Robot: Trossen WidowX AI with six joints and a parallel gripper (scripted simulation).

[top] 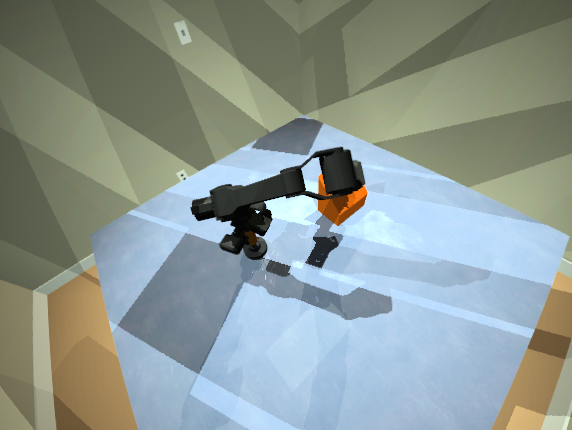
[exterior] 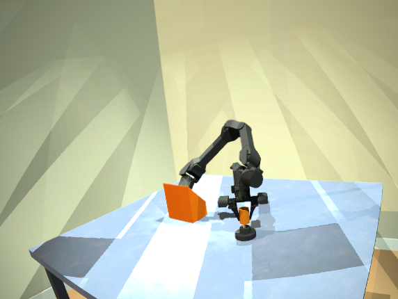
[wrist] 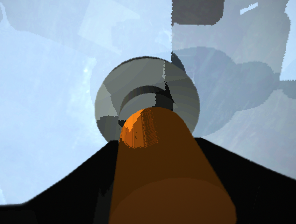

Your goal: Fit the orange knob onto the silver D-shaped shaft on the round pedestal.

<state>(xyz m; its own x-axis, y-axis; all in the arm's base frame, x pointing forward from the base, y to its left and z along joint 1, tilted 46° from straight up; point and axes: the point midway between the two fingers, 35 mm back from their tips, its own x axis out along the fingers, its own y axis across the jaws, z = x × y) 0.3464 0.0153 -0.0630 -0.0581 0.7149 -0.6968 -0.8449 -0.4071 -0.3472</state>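
Now: gripper tip 40 mm above the round pedestal. The rest, counted from my gripper tip: orange knob (30 mm above).
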